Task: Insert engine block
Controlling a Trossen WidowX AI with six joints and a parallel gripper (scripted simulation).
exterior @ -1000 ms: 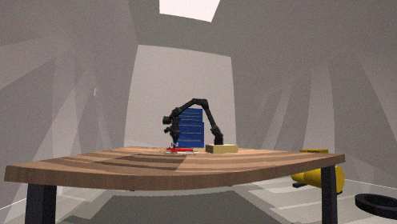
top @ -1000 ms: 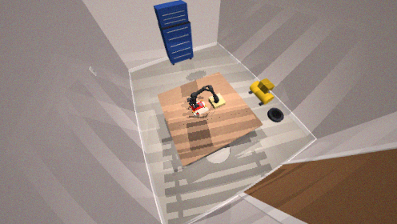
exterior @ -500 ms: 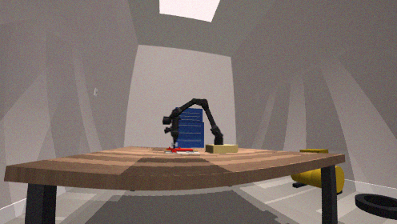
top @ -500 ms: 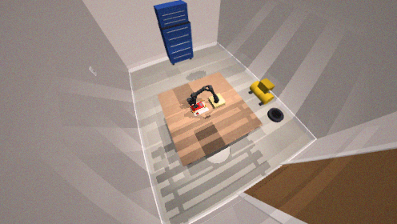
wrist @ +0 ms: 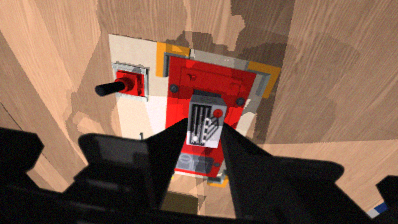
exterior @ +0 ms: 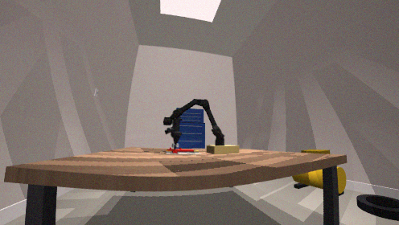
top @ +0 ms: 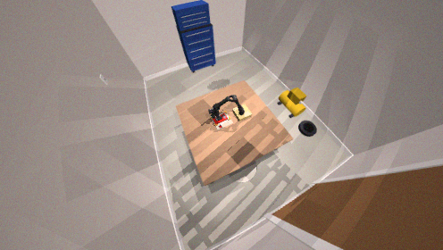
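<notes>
Right now the grey engine block is 1 cm below my gripper tip. Also, from my gripper tip: grey base plate 5 cm behind, 2 cm to the left, 5 cm below.
</notes>
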